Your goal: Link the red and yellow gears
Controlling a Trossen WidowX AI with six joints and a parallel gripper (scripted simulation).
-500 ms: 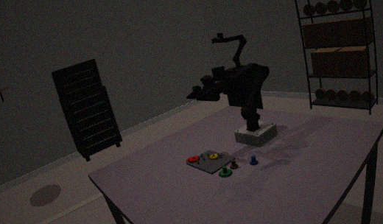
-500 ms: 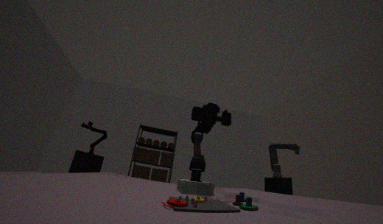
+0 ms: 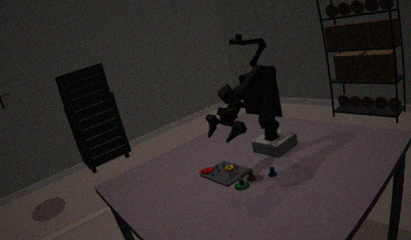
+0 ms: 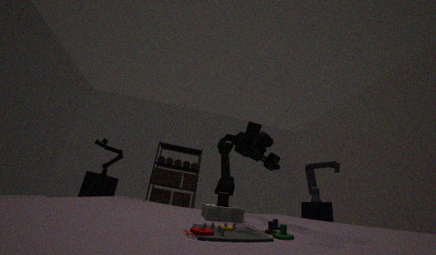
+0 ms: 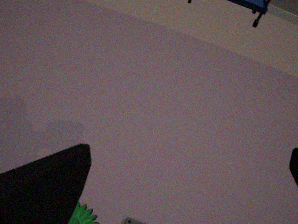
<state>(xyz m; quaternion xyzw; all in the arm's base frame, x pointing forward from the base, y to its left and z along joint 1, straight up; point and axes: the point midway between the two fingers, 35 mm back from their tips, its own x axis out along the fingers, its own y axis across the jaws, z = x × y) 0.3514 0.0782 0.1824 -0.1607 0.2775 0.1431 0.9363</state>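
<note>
Right now the red gear is 21 cm below my gripper tip, 19 cm to the right of it and 1 cm behind it. The rest, counted from my gripper tip: green gear: 21 cm below, 7 cm to the left, 3 cm behind; blue gear: 21 cm below, 18 cm behind, 11 cm to the left; yellow gear: 21 cm below, 11 cm to the right, 9 cm behind.
</note>
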